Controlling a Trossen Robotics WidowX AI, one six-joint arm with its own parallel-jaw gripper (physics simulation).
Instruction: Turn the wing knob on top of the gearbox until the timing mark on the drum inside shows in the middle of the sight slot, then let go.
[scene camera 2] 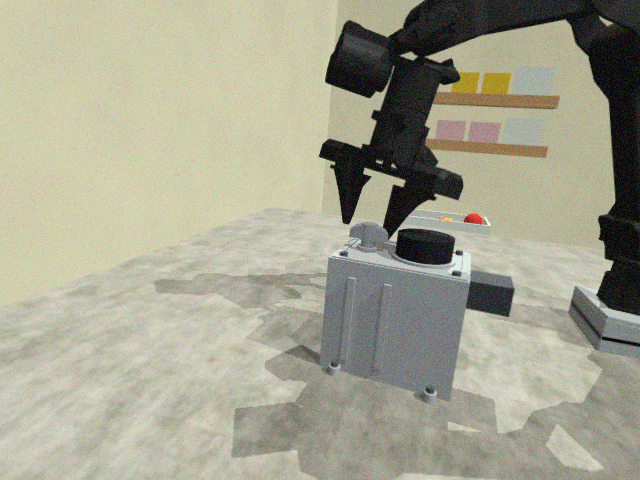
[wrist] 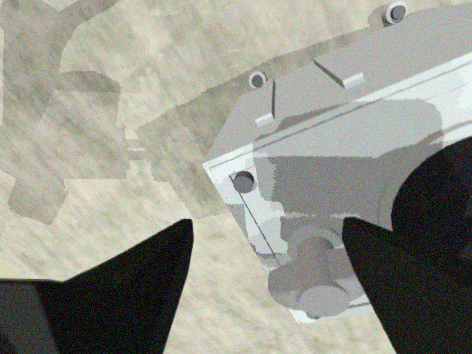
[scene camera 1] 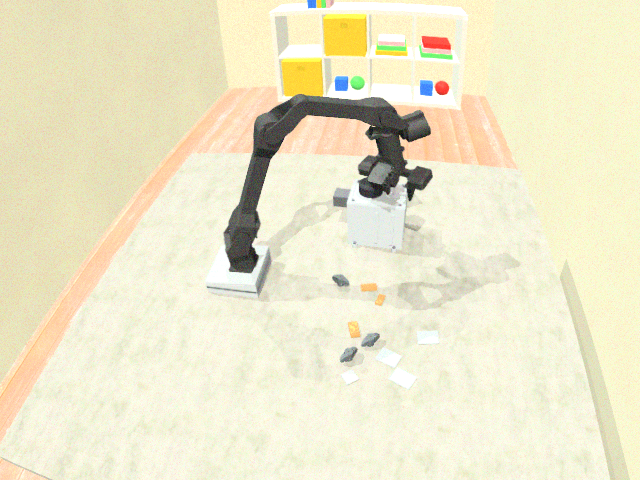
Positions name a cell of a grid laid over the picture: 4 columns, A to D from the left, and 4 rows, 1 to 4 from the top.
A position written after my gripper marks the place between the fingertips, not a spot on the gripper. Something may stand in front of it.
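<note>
My gripper (scene camera 2: C2) is visible to me, and I find the gripper (wrist: C3) and again the gripper (scene camera 1: C2) as well. There is also a gearbox (scene camera 1: C2), and I can see the gearbox (wrist: D2) too.
</note>
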